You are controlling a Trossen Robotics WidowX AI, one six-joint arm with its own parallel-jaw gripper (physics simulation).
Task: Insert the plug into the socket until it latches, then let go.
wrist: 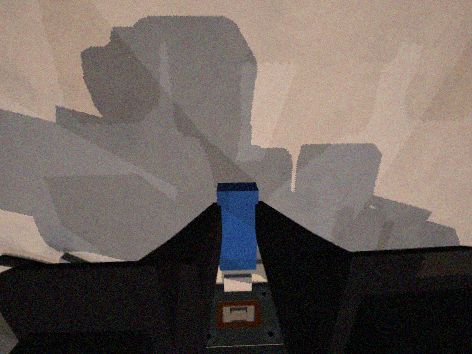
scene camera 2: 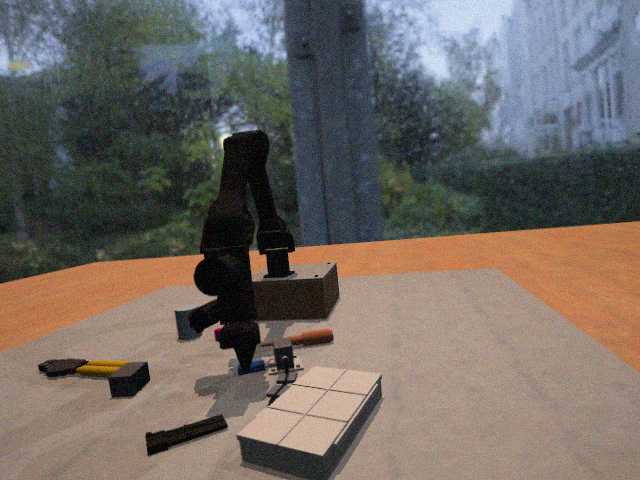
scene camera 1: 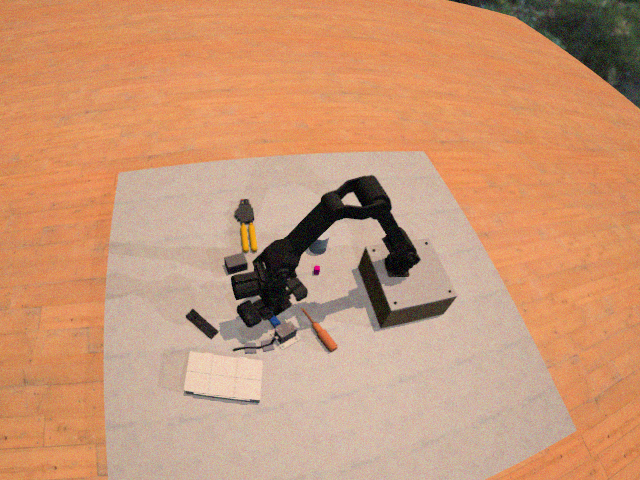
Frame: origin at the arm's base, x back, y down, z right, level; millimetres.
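Where they show: gripper, fingertip midpoint: [wrist: 237, 209] [scene camera 2: 246, 369] [scene camera 1: 271, 316]; arm's base, link origin: [scene camera 2: 279, 275] [scene camera 1: 396, 267].
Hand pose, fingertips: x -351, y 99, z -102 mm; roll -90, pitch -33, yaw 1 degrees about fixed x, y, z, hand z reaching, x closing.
Things, the pixels of their centre, and the offset from my fingertips. "spot": a spot on its surface instead.
- blue plug, body centre: [wrist: 237, 242] [scene camera 2: 256, 366] [scene camera 1: 274, 321] dx +10, dy -2, dz -17 mm
- socket block, body centre: [wrist: 232, 329] [scene camera 2: 283, 354] [scene camera 1: 284, 333] dx +33, dy -17, dz -60 mm
- orange screwdriver, body centre: [scene camera 2: 295, 340] [scene camera 1: 317, 328] dx +125, dy -8, dz -41 mm
- cable, surface spot: [scene camera 1: 258, 347] spot: dx -36, dy -1, dz -95 mm
- white tiled box, body centre: [scene camera 2: 318, 413] [scene camera 1: 224, 377] dx -126, dy -12, dz -189 mm
- black bar, body centre: [scene camera 2: 187, 431] [scene camera 1: 201, 323] dx -191, dy -2, dz -30 mm
- dark block, body centre: [scene camera 2: 130, 378] [scene camera 1: 235, 263] dx -102, dy -12, dz +170 mm
- yellow-handled pliers, surface spot: [scene camera 2: 98, 367] [scene camera 1: 243, 235] spot: dx -82, dy -14, dz +275 mm
The blue plug [scene camera 1: 275, 320] [scene camera 2: 251, 366] [wrist: 238, 235] has a pale metal tip, which points toward the socket block in the wrist view. The socket block [scene camera 1: 285, 332] [scene camera 2: 283, 355] is a small dark box on a pale base plate. Its orange-rimmed socket opening [wrist: 239, 314] shows below the plug in the wrist view, apart from the tip. My gripper [scene camera 1: 272, 316] [scene camera 2: 245, 367] [wrist: 237, 209] is shut on the plug's blue body, with one finger on each side. The fingers hide the sides of the socket block in the wrist view.
An orange screwdriver [scene camera 1: 324, 336] [scene camera 2: 313, 337] lies beside the socket block. A cable [scene camera 1: 258, 347] runs from it near a white tiled box [scene camera 1: 223, 376] [scene camera 2: 315, 403]. A black bar [scene camera 1: 201, 323] [scene camera 2: 186, 434], dark block [scene camera 1: 235, 263] [scene camera 2: 129, 379] and yellow-handled pliers [scene camera 1: 249, 236] [scene camera 2: 98, 367] lie around.
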